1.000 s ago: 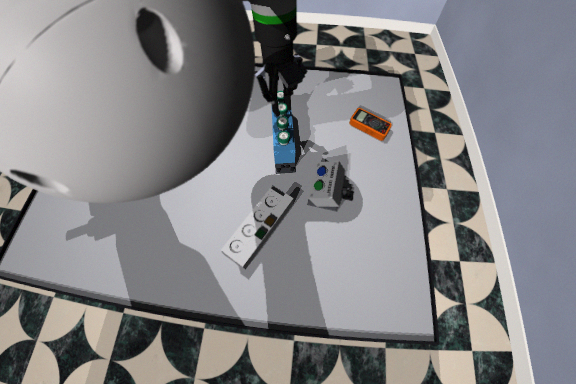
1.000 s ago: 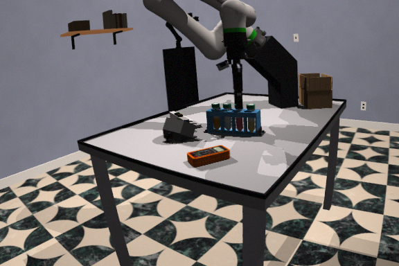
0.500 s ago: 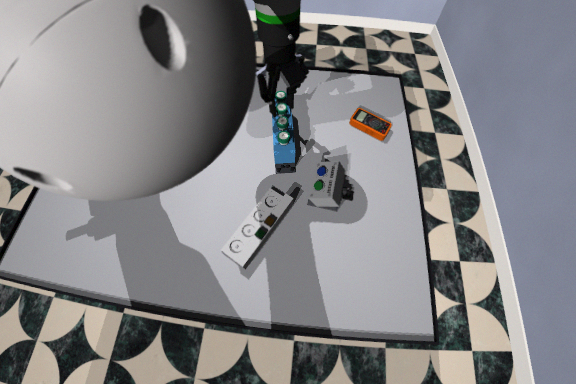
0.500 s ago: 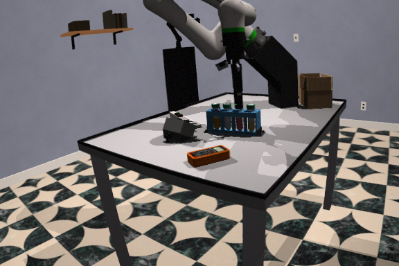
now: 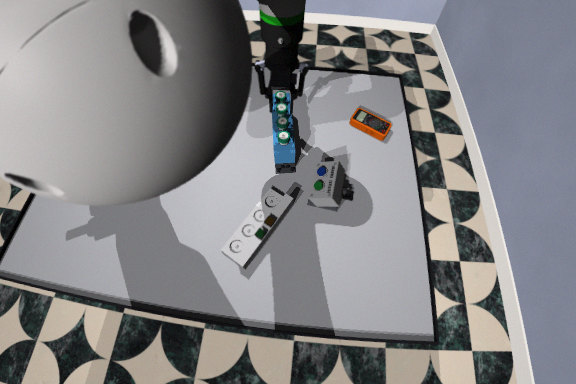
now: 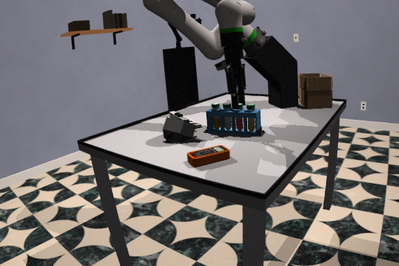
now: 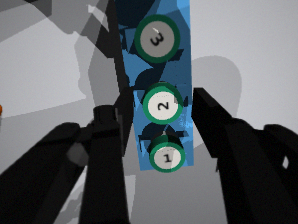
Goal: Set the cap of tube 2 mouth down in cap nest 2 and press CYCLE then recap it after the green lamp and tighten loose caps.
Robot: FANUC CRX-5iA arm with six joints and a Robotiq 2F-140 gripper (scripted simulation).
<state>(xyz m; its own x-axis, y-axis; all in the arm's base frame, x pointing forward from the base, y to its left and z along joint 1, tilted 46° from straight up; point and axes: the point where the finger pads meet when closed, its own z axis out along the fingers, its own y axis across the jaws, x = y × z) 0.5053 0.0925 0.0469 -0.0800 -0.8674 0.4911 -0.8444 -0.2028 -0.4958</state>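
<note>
The cap is 3 cm below my hand. The rest, counted from my hand: green ready key: 24 cm to the right, 9 cm ahead, 7 cm below; then blue cycle key: 19 cm to the right, 10 cm ahead, 7 cm below; then key housing: 22 cm to the right, 11 cm ahead, 9 cm below.
</note>
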